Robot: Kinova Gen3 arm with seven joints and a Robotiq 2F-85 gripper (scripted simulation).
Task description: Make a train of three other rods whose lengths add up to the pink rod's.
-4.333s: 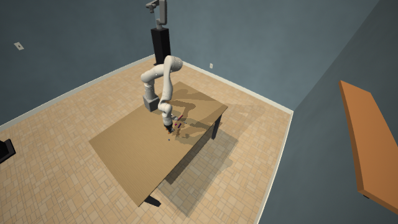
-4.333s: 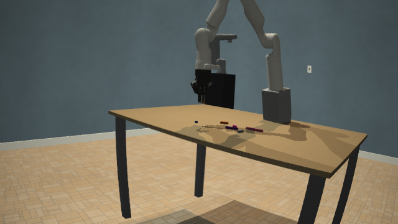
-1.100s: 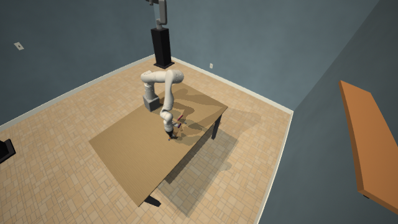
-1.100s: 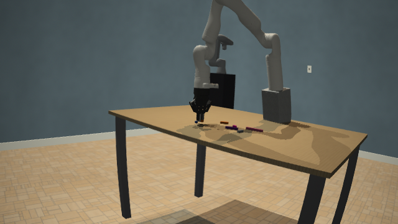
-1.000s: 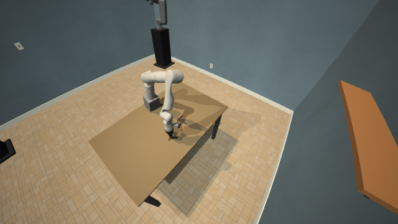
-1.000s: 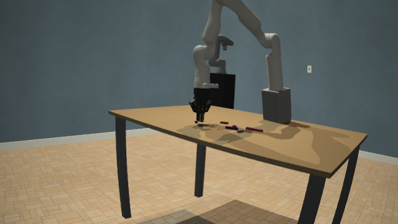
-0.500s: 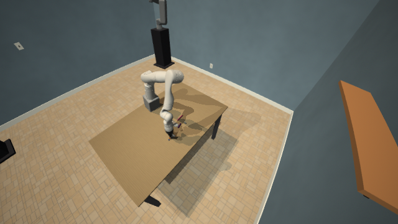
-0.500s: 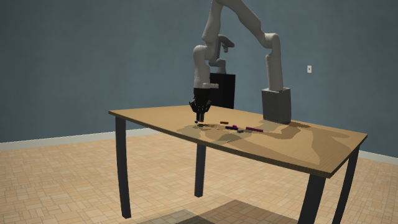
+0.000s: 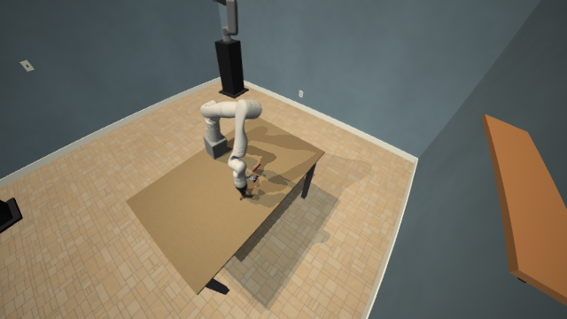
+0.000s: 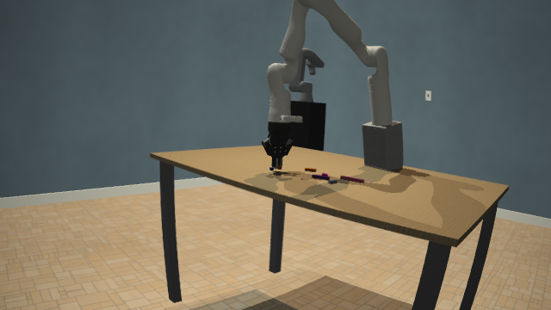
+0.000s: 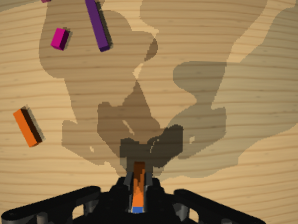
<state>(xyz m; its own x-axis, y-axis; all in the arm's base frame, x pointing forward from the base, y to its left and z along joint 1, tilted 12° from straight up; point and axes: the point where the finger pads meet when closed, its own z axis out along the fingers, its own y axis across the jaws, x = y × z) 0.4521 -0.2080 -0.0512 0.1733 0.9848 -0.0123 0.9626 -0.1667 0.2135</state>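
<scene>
Now: the blue rod 1 cm behind my hand, 3 cm to the right of it and 3 cm below it. From my hand the other things lie so: grey rod 1 cm ahead, 23 cm to the left, 3 cm below; then purple rod 2 cm behind, 17 cm to the left, 3 cm below; then magenta rod 6 cm behind, 16 cm to the left, 3 cm below.
</scene>
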